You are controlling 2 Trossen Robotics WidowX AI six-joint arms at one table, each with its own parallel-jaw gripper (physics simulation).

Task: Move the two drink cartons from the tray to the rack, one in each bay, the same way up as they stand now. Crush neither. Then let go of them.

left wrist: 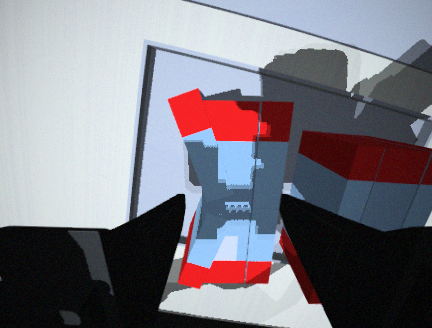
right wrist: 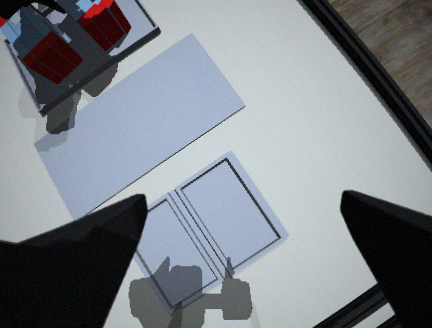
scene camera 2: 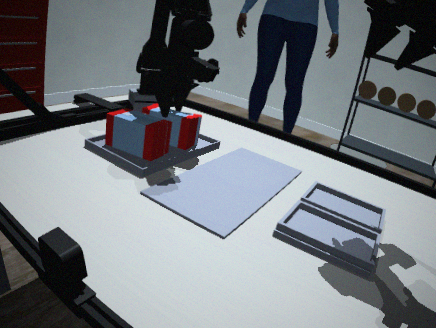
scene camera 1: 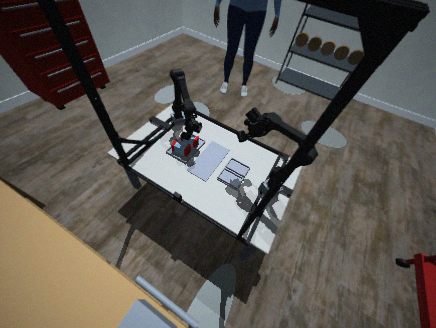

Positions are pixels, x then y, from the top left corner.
Labels:
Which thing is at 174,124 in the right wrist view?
A flat grey mat.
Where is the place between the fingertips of my left gripper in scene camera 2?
171,114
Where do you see a flat grey mat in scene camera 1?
At 203,167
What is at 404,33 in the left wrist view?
A flat grey mat.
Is my right gripper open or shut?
Open.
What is my left gripper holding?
Nothing.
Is my left gripper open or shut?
Open.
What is my right gripper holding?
Nothing.

